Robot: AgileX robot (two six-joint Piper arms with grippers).
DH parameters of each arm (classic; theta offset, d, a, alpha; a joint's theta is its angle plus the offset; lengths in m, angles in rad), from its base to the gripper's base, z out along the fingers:
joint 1: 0 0.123 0 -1.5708
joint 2: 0.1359 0 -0.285 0
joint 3: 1.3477 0 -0.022 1.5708
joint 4: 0 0.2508 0 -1.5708
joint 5: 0 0 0.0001 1.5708
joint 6: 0 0.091 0 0
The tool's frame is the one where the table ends.
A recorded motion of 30 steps. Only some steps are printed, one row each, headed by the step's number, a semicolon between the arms.
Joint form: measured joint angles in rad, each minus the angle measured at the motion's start. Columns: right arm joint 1, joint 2, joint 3, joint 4, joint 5, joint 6; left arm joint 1, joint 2, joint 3, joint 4, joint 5, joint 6.
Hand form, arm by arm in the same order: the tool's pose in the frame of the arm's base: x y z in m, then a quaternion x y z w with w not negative. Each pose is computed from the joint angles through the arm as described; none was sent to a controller.
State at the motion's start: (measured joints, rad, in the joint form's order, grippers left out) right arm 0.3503 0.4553 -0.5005 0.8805 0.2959 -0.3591; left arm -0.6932 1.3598 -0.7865 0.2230 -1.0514 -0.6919
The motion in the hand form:
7: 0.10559 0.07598 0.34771 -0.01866 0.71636 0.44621 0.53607; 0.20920 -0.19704 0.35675 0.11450 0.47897 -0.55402 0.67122
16: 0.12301 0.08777 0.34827 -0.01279 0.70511 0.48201 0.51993; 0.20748 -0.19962 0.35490 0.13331 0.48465 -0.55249 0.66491
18: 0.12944 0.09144 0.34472 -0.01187 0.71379 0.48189 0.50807; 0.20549 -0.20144 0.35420 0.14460 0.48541 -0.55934 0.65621
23: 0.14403 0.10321 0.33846 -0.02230 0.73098 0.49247 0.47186; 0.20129 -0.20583 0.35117 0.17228 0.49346 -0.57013 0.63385
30: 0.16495 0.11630 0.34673 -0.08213 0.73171 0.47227 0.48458; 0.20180 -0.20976 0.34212 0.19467 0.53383 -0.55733 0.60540
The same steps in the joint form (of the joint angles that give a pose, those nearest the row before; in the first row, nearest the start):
7: 0.0531 0.1564 -0.0697 0.4680 0.0291 -0.3183; 0.0000 0.0000 -0.0021 0.0059 0.0030 0.0000
16: 0.0546 0.2547 -0.0802 0.8162 0.0679 -0.6148; 0.0000 0.0000 -0.0021 0.0487 0.0175 -0.0098
18: 0.0547 0.2892 -0.0841 0.8232 0.0781 -0.6195; 0.0000 0.0000 -0.0021 0.0843 0.0176 -0.0360
23: 0.0546 0.3804 -0.1066 0.8298 0.1399 -0.6212; 0.0000 0.0000 -0.0021 0.1702 0.0308 -0.0951
30: 0.0546 0.4904 -0.1902 0.8298 0.1867 -0.7519; 0.0036 0.0000 -0.0021 0.2528 0.1194 -0.1509

